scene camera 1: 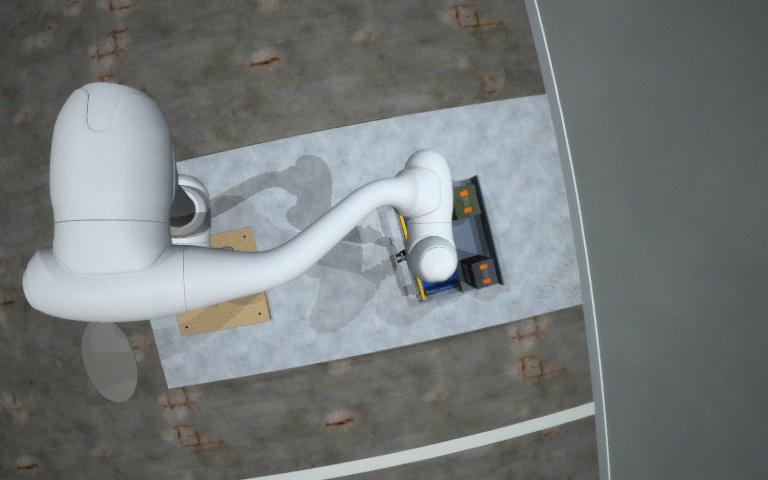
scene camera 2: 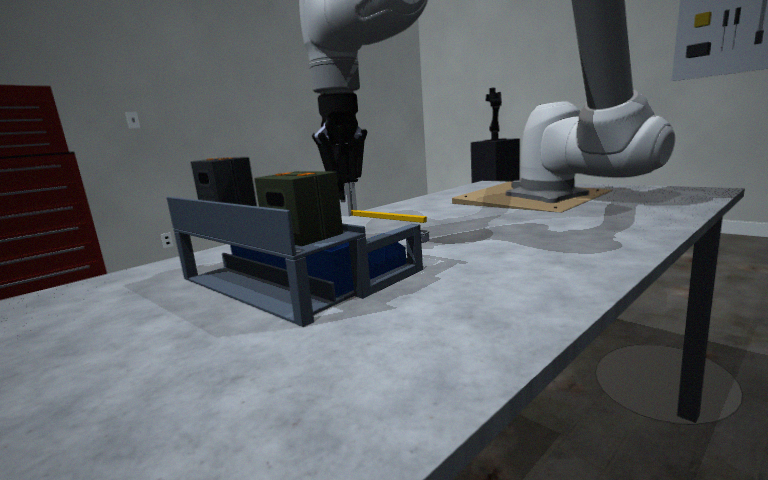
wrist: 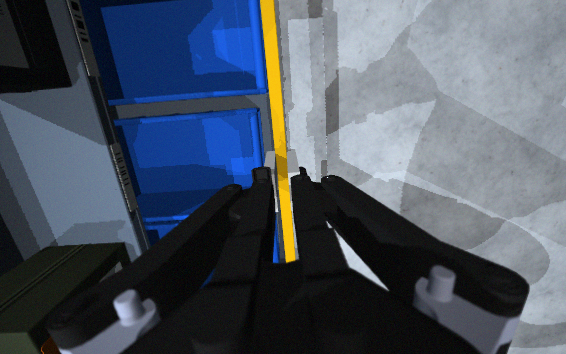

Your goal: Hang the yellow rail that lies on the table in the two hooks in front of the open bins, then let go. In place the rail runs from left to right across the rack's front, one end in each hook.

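Places are measured from the arm's base along level axes (x ahead, y left, z up), in centimetres.
Pixels of known places: gripper, fingertip midpoint: [scene camera 2: 348, 214] [wrist: 282, 164]; arm's base, link origin: [scene camera 2: 546, 194].
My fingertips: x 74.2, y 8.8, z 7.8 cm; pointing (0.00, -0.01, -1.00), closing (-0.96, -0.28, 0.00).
Note:
Ahead of a thing's pixels: the offset from my fingertips to its middle. "spot": to the spot under its first point. Level surfaces: height alone.
The yellow rail {dy +0.7, dx -0.2, dz +0.5 cm} [scene camera 1: 421, 289] [scene camera 2: 390, 216] [wrist: 272, 65] is held level in the air, above the front edge of the grey rack {spot: dy +10.0, dx +25.5, dz +3.9 cm} [scene camera 2: 229, 226]. It runs along the front of the open blue bins {dy -8.5, dx +12.4, dz -4.4 cm} [scene camera 1: 441, 284] [scene camera 2: 387, 257] [wrist: 182, 55]. My gripper [scene camera 2: 350, 204] [wrist: 282, 164] is shut on the rail and points down. In scene camera 2, the rail's near end is apart from and above a small grey hook {spot: dy +18.5, dx -5.2, dz -2.5 cm} [scene camera 2: 424, 236] at the rack's front. The other hook cannot be made out. In scene camera 1 the arm hides the rail's middle.
A green box {dy +15.8, dx +16.1, dz +6.2 cm} [scene camera 1: 466, 202] [scene camera 2: 311, 209] [wrist: 55, 275] and a dark grey box {dy -6.6, dx +21.8, dz +7.5 cm} [scene camera 1: 474, 273] [scene camera 2: 240, 181] stand on the rack's rear upper part, behind the bins. The arm's base stands on a wooden board [scene camera 1: 220, 316] [scene camera 2: 475, 200] on the table {dz -8.8 cm} [scene camera 1: 339, 345] [scene camera 2: 283, 396].

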